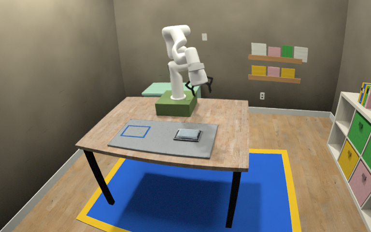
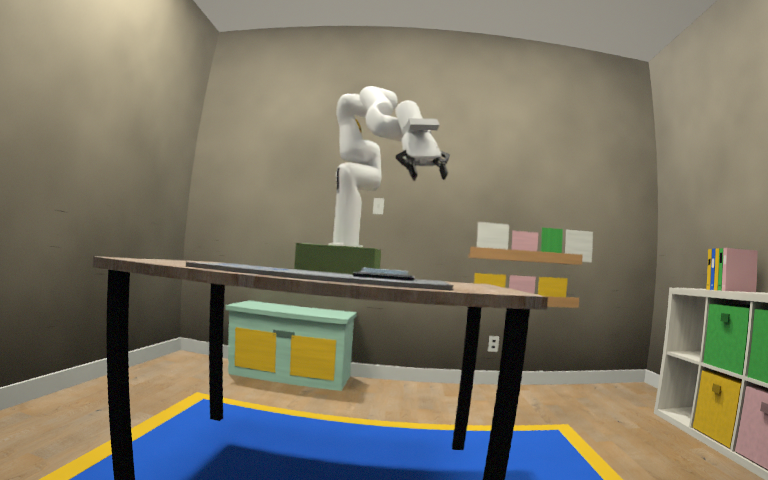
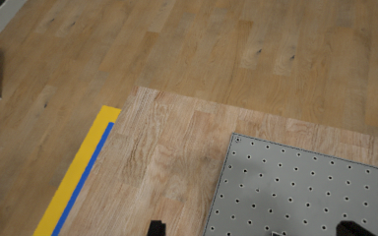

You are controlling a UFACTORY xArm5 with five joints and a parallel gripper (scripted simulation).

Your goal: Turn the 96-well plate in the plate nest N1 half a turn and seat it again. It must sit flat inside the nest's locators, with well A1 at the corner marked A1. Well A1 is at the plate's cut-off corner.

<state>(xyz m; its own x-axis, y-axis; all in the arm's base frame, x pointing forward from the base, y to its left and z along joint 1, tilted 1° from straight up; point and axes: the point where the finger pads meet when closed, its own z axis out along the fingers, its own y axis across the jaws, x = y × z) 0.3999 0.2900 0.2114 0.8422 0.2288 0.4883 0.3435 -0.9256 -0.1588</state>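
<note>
Right now the 96-well plate is 290 mm below my hand and 110 mm to the right of it. Also, from my hand: black plate nest N1: 300 mm below, 110 mm to the right.
</note>
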